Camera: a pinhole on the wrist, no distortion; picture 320 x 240 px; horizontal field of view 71.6 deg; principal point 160.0 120.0 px. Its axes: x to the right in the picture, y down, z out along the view. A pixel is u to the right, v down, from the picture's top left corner.
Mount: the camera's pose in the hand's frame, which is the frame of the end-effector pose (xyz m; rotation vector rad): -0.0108 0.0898 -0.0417 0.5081 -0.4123 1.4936
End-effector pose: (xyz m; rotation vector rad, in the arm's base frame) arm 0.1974 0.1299 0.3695 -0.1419 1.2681 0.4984
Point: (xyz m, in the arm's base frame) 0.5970 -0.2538 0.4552
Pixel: 23.4 163.0
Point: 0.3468 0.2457 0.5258
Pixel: 277.8 206.3
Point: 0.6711 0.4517 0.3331
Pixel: 300.6 31.2
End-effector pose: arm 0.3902 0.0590 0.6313 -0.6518 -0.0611 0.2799
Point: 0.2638 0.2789 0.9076
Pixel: 264.5 170.9
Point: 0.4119 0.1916 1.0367
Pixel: 180.6 107.4
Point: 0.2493 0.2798 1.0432
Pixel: 234.8 168.1
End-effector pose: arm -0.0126 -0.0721 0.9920 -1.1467 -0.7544 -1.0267
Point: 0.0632 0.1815 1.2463
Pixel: 241.2 9.1
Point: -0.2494 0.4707 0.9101
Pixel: outside the picture
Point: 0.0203 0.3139 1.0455
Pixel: 274.5 152.6
